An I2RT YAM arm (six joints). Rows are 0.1 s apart.
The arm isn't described. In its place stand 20 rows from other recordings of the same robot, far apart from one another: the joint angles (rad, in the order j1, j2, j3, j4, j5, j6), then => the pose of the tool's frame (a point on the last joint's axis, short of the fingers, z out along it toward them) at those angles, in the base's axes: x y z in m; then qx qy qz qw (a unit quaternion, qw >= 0).
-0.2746, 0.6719, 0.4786, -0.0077, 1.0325, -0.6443 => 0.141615 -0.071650 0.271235 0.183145 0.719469 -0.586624 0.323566
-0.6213, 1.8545, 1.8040, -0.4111, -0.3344, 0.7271 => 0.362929 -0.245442 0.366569 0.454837 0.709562 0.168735 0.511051
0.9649, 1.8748, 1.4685, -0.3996, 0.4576, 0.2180 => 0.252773 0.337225 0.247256 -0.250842 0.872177 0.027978 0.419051
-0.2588, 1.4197, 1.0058, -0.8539, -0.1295, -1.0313 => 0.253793 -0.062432 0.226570 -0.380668 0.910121 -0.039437 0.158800
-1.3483, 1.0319, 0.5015, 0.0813, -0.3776, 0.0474 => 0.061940 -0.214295 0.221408 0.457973 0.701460 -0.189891 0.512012
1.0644, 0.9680, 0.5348, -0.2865, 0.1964, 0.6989 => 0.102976 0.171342 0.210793 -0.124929 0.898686 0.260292 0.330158
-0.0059, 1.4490, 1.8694, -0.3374, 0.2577, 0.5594 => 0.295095 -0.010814 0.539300 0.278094 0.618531 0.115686 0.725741
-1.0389, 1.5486, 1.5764, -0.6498, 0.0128, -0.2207 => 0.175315 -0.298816 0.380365 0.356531 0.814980 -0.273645 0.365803
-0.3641, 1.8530, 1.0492, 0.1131, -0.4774, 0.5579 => 0.368531 -0.122939 0.165010 0.300848 0.832114 0.252955 0.391267
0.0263, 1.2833, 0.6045, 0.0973, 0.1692, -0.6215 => 0.264730 0.000967 0.199619 -0.241088 0.844153 -0.209805 0.430424
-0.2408, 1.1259, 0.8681, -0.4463, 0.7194, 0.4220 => 0.223010 -0.078918 0.282118 0.416158 0.755169 -0.282586 0.420330
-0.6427, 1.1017, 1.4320, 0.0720, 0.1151, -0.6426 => 0.168515 -0.131283 0.528019 0.048005 0.550657 -0.524477 0.647608
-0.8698, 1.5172, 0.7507, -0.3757, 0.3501, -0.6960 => 0.163917 -0.213147 0.152685 0.120406 0.955348 -0.268337 0.028416
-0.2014, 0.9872, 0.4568, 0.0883, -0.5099, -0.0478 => 0.210395 -0.025221 0.216669 -0.071762 0.825565 0.147115 0.540046
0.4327, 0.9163, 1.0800, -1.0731, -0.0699, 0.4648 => 0.142847 0.068719 0.335652 0.003826 0.945299 0.170561 0.278038
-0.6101, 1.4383, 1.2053, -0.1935, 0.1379, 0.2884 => 0.273259 -0.196997 0.331796 0.397859 0.739316 -0.143685 0.523903
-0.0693, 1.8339, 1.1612, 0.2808, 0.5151, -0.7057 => 0.412482 -0.046210 0.222589 -0.116997 0.807777 -0.399164 0.417703
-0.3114, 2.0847, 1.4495, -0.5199, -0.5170, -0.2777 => 0.409924 -0.113458 0.150321 -0.036804 0.946721 0.181440 0.263521
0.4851, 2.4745, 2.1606, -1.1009, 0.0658, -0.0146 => 0.439845 0.229201 0.150066 -0.243890 0.966115 -0.013739 0.083376
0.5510, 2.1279, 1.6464, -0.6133, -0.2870, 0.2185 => 0.381591 0.246309 0.181176 -0.192418 0.942982 0.216393 0.164114
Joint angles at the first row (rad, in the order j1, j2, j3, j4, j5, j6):
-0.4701, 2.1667, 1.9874, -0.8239, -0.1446, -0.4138
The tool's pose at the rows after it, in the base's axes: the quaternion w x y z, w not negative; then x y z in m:
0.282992 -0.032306 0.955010 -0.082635 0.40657 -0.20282 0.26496
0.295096 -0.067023 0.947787 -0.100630 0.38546 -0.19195 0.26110
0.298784 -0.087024 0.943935 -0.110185 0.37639 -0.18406 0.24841
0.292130 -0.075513 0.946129 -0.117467 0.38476 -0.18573 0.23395
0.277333 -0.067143 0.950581 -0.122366 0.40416 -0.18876 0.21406
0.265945 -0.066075 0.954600 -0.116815 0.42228 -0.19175 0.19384
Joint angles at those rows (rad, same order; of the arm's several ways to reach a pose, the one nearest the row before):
-0.4725, 2.0498, 1.8421, -0.7761, -0.1245, -0.5024
-0.4724, 1.9379, 1.6579, -0.6677, -0.1264, -0.5729
-0.4652, 1.8911, 1.5404, -0.5819, -0.1225, -0.6085
-0.4574, 1.9309, 1.5376, -0.5425, -0.0922, -0.5864
-0.4414, 2.0225, 1.5932, -0.5278, -0.0556, -0.5648
-0.4299, 2.1151, 1.6578, -0.5257, -0.0473, -0.5538

